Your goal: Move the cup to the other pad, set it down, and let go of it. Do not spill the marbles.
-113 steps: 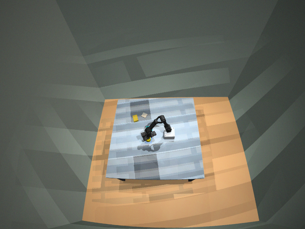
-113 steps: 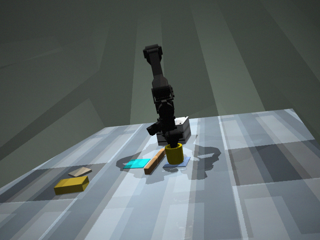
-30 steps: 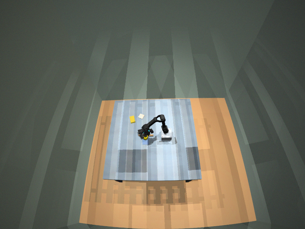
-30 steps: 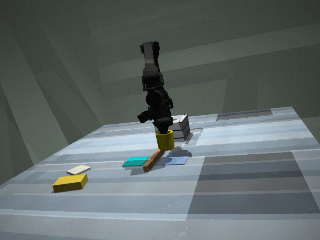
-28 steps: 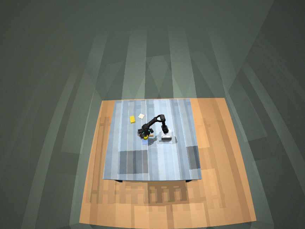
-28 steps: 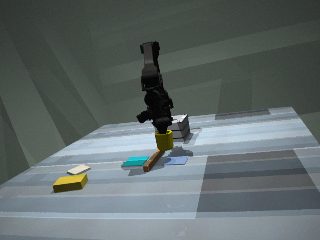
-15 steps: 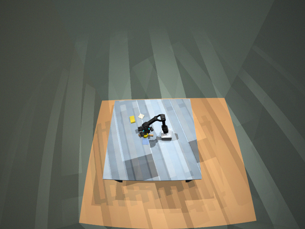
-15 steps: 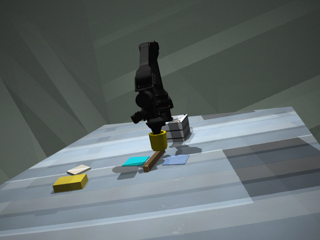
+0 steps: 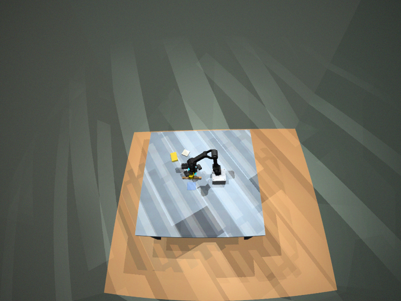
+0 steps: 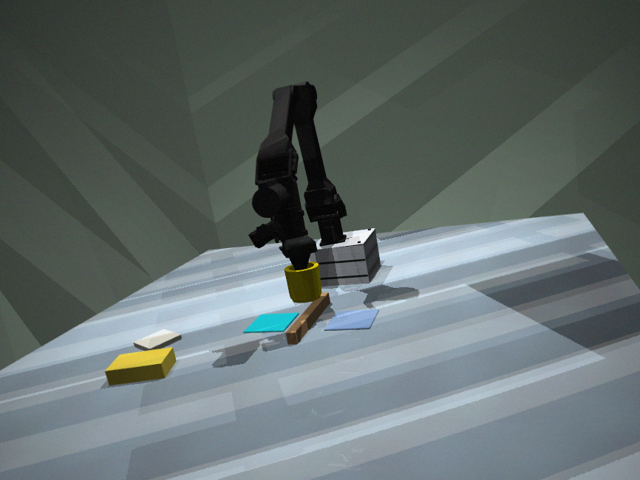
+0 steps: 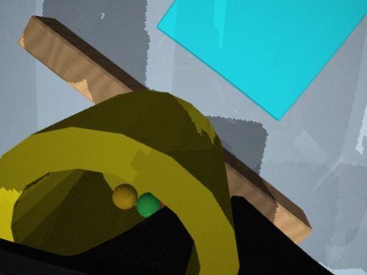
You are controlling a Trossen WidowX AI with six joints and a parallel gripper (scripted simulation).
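Now: gripper tip 100 mm above the cyan pad, 80 mm to the left of it and 10 mm short of it. Also, from my gripper tip: orange marble: 30 mm to the left, 30 mm ahead, 20 mm below; then yellow cup: 20 mm ahead, 10 mm to the left; then green marble: 30 mm to the left, 20 mm below, 20 mm ahead.
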